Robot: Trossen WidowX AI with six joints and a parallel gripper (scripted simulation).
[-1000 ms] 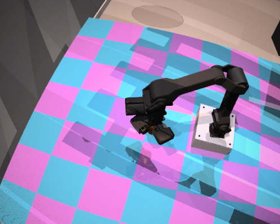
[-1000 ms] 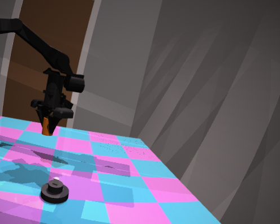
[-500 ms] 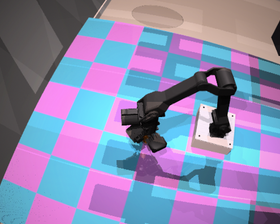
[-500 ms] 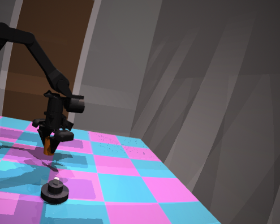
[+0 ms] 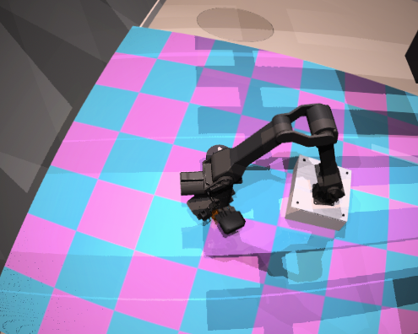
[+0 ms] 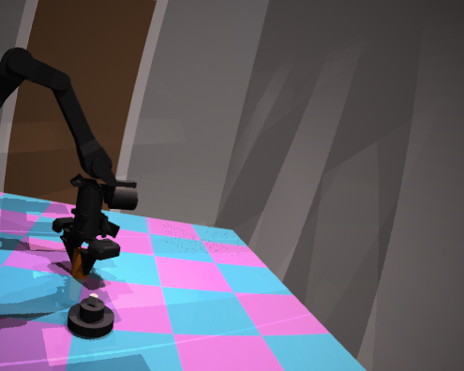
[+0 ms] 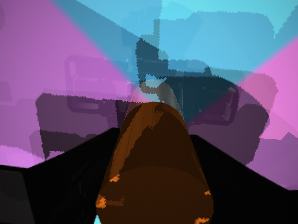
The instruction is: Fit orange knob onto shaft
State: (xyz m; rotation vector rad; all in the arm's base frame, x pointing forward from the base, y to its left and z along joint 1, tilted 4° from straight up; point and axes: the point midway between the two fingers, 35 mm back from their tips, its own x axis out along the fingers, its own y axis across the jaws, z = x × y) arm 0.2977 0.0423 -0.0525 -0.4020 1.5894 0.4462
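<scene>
Right now the orange knob is 30 mm above my gripper tip. From my gripper tip the other things lie so: round pedestal (190 mm to the right, 20 mm above).
</scene>
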